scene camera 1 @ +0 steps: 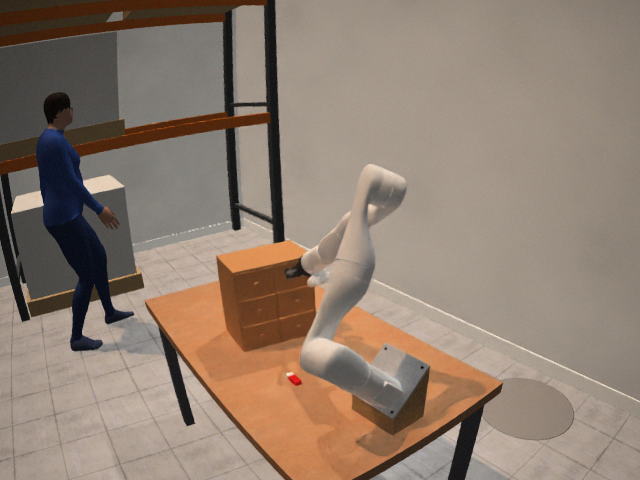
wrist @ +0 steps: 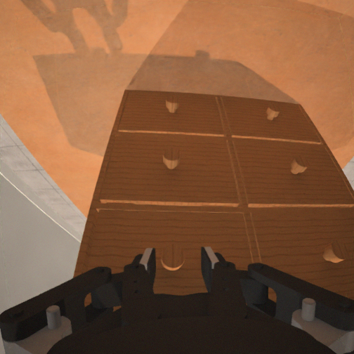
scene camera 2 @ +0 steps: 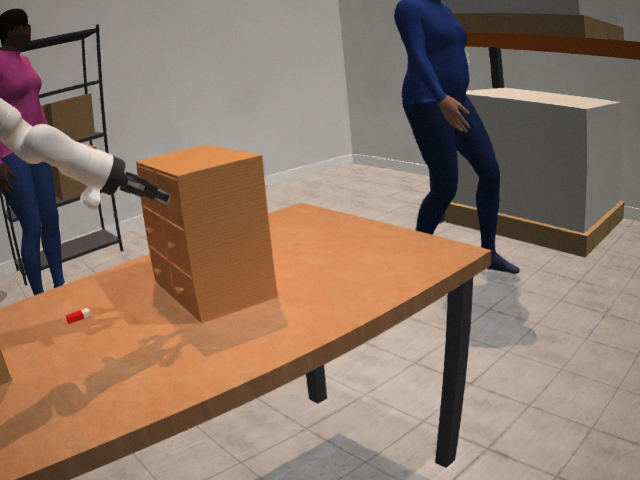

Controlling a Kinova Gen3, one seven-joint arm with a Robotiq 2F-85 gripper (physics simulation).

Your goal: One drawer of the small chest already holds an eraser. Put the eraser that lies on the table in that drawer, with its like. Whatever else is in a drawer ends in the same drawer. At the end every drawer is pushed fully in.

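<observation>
The small wooden chest [scene camera 1: 230,304] [scene camera 2: 227,237] [wrist: 200,185] has two columns of three drawers with round knobs. All drawer fronts look flush, and their contents are hidden. The red eraser [scene camera 1: 294,378] [scene camera 2: 77,316] with a white end lies on the table in front of the chest; it does not show in the wrist view. My gripper [scene camera 1: 289,272] [scene camera 2: 163,195] [wrist: 178,259] is partly open and empty, at the top-row drawer on the right in scene camera 1. In the wrist view, that drawer's knob [wrist: 172,263] appears between the fingertips; the remaining depth gap is unclear.
The arm's mounting block [scene camera 1: 395,413] stands on the table [scene camera 1: 258,413] [scene camera 2: 361,258]. A person in blue [scene camera 1: 59,175] [scene camera 2: 436,56] stands behind the table, near a large grey box [scene camera 1: 105,237] [scene camera 2: 527,160]. A person in pink [scene camera 2: 18,87] stands by a shelf.
</observation>
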